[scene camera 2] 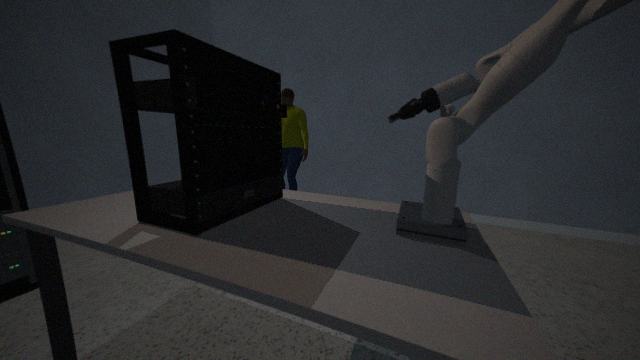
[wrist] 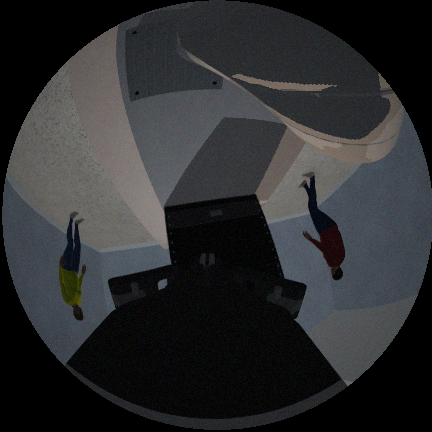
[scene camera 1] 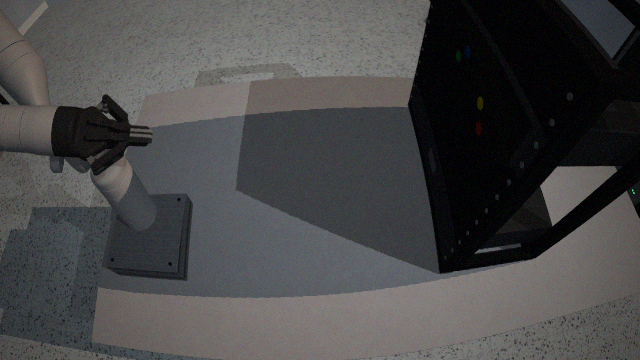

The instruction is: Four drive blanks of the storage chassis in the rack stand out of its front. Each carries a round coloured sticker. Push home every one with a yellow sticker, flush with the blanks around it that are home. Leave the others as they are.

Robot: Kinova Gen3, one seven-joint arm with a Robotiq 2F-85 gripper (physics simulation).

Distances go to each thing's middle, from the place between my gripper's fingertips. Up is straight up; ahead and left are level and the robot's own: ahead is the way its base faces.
Now: the black rack (scene camera 1: 545,89) 60 cm ahead of my hand, 25 cm to the left of it and 9 cm below it.
